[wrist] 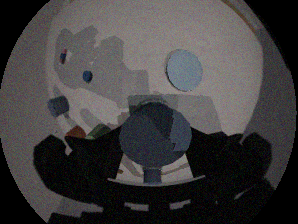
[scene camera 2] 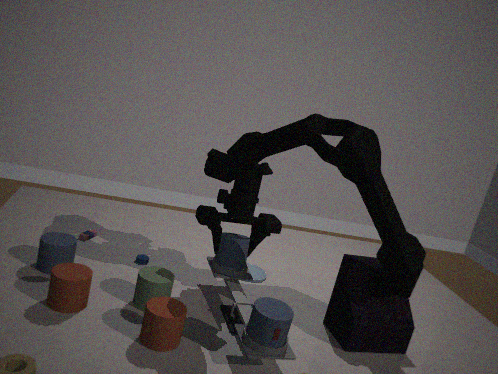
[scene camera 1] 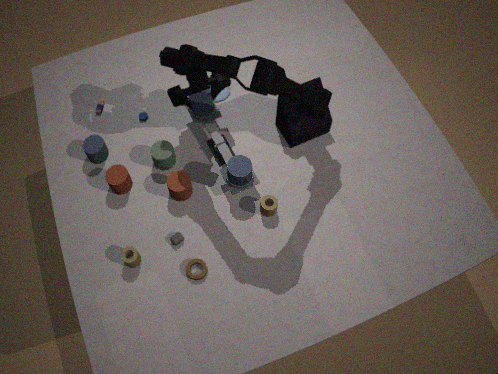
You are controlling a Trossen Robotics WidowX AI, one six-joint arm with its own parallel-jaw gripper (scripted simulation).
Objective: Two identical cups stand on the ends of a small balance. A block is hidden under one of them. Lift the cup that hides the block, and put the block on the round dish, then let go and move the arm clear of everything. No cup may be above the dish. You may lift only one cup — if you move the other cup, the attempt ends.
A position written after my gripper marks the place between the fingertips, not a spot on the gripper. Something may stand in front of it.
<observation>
I see my gripper (scene camera 2: 231,255), a cup (scene camera 2: 233,249), a cup (scene camera 2: 270,320) and a cup (scene camera 2: 55,248).
My gripper is seen too in the wrist view (wrist: 153,124) and in scene camera 1 (scene camera 1: 201,104).
</observation>
